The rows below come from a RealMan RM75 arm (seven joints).
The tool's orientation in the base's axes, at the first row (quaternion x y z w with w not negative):
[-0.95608 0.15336 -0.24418 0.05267]
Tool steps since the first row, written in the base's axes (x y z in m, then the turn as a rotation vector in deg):
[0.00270 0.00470 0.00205 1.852 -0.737 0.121]
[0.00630 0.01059 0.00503 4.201 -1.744 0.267]
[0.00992 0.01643 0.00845 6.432 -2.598 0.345]
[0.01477 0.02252 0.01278 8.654 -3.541 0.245]
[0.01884 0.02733 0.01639 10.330 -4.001 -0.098]
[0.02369 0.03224 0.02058 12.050 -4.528 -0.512]
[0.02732 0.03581 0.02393 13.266 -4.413 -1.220]
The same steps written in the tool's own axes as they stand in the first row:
[0.00168 -0.00554 -0.00037 1.834 0.182 0.770]
[0.00414 -0.01260 -0.00109 4.179 0.482 1.751]
[0.00684 -0.01970 -0.00218 6.347 0.680 2.738]
[0.01089 -0.02753 -0.00347 8.455 0.997 3.875]
[0.01438 -0.03381 -0.00454 9.844 1.044 4.973]
[0.01874 -0.04050 -0.00574 11.260 1.156 6.152]
[0.02214 -0.04544 -0.00682 11.918 0.846 7.362]

